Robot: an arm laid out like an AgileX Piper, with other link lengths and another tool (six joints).
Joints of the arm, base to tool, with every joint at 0 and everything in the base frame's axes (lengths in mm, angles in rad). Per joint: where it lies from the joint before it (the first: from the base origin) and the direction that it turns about. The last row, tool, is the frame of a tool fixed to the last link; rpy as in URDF.
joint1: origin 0.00 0.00 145.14 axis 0 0 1
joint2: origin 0.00 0.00 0.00 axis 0 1 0
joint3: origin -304.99 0.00 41.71 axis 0 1 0
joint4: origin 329.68 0.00 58.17 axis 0.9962 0 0.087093
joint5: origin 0.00 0.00 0.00 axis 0 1 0
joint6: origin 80.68 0.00 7.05 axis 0.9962 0 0.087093
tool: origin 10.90 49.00 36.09 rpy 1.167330 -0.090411 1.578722
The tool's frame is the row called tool.
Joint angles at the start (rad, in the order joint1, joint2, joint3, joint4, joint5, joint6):
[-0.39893 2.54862 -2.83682 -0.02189 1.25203 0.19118]
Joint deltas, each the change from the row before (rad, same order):
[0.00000 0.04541 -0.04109 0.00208 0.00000 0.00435]
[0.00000 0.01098 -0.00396 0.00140 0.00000 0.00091]
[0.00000 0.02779 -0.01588 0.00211 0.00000 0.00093]
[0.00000 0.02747 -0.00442 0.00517 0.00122 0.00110]
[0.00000 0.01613 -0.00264 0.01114 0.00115 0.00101]
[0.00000 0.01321 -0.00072 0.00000 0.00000 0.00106]
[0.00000 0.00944 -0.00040 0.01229 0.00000 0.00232]
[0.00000 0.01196 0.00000 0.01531 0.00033 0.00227]
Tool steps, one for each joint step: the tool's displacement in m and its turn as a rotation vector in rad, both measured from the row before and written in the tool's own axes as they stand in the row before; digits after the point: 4 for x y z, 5 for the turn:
[-0.0008 -0.0085 0.0130 0.00471 -0.00085 0.00489]
[-0.0004 -0.0038 0.0048 0.00712 -0.00102 0.00095]
[-0.0009 -0.0081 0.0105 0.01201 -0.00176 0.00089]
[-0.0013 -0.0113 0.0135 0.02469 -0.00275 0.00164]
[-0.0002 -0.0066 0.0076 0.01706 0.00432 0.00605]
[-0.0010 -0.0057 0.0071 0.01197 -0.00373 -0.00010]
[0.0002 -0.0040 0.0046 0.01202 0.00621 0.00855]
[0.0001 -0.0052 0.0060 0.01596 0.00752 0.01009]

